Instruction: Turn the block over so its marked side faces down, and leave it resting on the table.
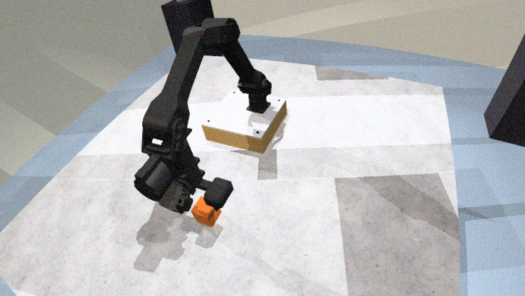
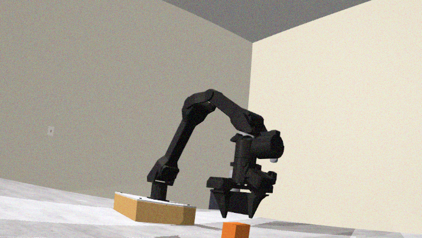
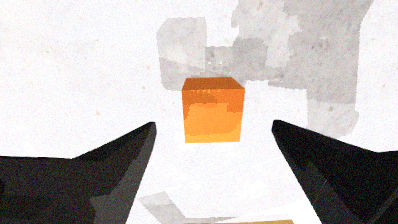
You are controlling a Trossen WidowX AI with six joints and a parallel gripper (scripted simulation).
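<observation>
Right now my gripper tip is 40 mm above the orange block and 10 mm past it.
</observation>
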